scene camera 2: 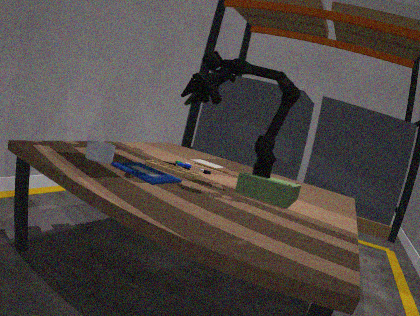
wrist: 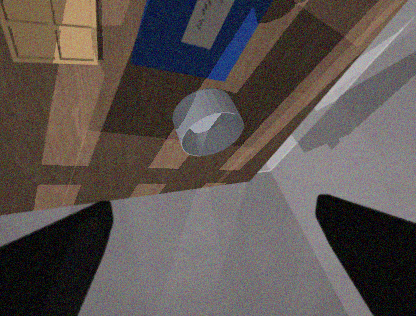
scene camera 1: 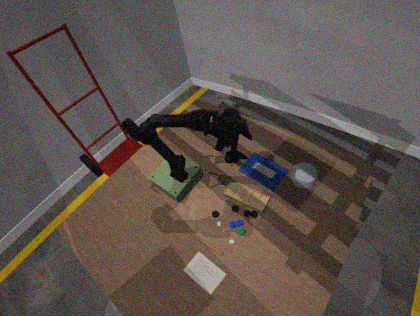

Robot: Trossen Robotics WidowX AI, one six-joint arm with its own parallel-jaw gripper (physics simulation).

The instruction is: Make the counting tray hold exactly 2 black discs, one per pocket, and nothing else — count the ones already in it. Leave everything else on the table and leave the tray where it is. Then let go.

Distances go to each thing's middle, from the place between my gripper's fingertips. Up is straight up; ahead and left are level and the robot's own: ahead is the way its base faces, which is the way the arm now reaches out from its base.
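The grey bowl (wrist: 206, 121) sits 230 mm ahead of my hand, 160 mm to the left of it and 250 mm below it. As for the tan counting tray (scene camera 1: 241, 193), my hand is 280 mm above it, 70 mm to the left of it and 10 mm short of it. Going by their middles, of the things named here the tray is the nearest to my hand.
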